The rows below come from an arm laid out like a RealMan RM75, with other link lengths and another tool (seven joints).
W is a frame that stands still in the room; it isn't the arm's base.
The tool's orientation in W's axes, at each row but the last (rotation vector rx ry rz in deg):
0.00 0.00 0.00
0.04 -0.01 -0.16
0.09 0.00 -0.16
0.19 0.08 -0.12
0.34 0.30 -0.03
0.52 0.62 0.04
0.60 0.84 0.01
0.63 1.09 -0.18
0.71 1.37 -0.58
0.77 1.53 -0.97
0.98 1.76 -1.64
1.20 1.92 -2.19
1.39 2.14 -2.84
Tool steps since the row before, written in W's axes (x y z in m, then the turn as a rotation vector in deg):
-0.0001 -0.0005 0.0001 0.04 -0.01 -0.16
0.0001 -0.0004 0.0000 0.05 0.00 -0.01
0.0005 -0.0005 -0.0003 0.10 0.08 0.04
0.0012 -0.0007 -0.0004 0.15 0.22 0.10
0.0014 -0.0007 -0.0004 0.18 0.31 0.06
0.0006 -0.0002 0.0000 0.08 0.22 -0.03
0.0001 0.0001 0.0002 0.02 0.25 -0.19
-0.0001 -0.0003 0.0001 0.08 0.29 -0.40
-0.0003 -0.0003 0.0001 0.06 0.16 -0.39
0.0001 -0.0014 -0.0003 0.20 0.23 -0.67
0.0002 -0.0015 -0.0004 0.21 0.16 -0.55
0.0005 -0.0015 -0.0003 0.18 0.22 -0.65
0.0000 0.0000 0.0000 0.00 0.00 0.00
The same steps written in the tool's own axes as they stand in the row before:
-0.0001 -0.0005 0.0001 0.04 -0.01 -0.16
0.0001 -0.0004 0.0000 0.05 0.00 -0.01
0.0005 -0.0005 -0.0003 0.10 0.08 0.04
0.0012 -0.0007 -0.0004 0.15 0.22 0.10
0.0014 -0.0007 -0.0004 0.18 0.31 0.06
0.0006 -0.0002 0.0000 0.08 0.22 -0.03
0.0001 0.0001 0.0002 0.02 0.25 -0.19
-0.0001 -0.0003 0.0001 0.09 0.29 -0.40
-0.0003 -0.0003 0.0001 0.07 0.16 -0.39
0.0001 -0.0014 -0.0003 0.21 0.22 -0.67
0.0003 -0.0015 -0.0004 0.22 0.16 -0.55
0.0006 -0.0015 -0.0003 0.19 0.21 -0.65
0.0000 0.0000 0.0000 0.00 0.00 0.00

